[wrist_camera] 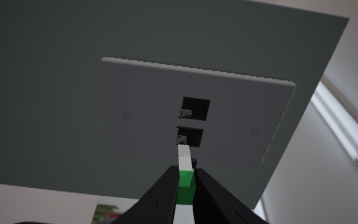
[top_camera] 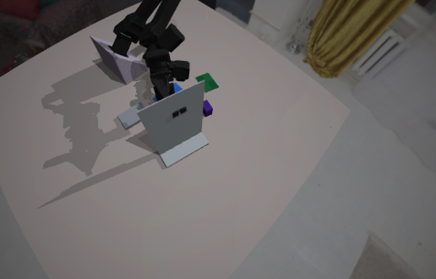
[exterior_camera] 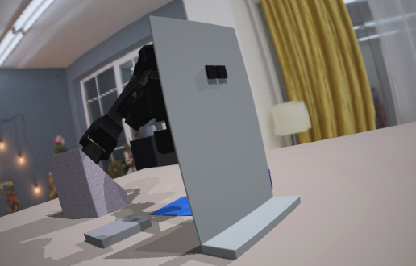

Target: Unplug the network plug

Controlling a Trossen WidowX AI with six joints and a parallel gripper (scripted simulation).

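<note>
Right now the blue marked square is 21 cm below my gripper tip, 13 cm behind it and 9 cm to the left of it. The rest, counted from my gripper tip: green network plug right at my gripper tip; grey panel 8 cm below, 5 cm ahead; purple block 19 cm below, 15 cm to the left.
</note>
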